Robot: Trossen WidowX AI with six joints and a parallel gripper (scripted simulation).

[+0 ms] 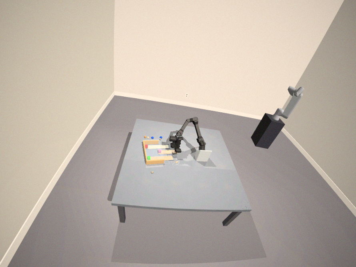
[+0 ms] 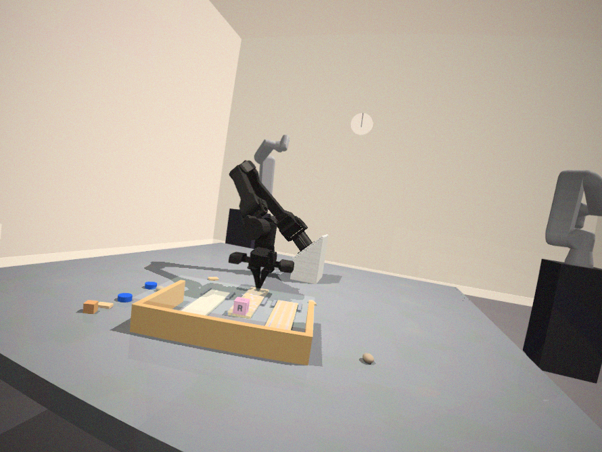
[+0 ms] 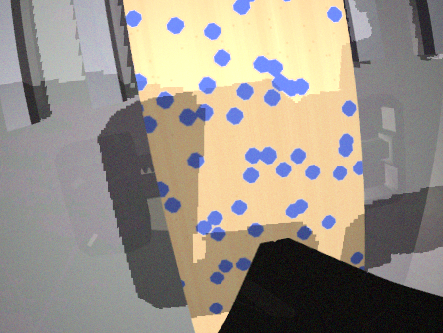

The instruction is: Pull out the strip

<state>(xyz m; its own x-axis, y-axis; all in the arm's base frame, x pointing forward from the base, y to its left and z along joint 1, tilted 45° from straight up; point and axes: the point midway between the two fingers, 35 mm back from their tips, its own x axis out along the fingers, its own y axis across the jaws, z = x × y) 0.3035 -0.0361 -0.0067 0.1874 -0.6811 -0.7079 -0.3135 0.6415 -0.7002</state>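
The dotted strip is 90 mm ahead of my gripper tip and 30 mm to the left of it. Also, from my gripper tip: small orange block: 400 mm ahead, 150 mm to the right.
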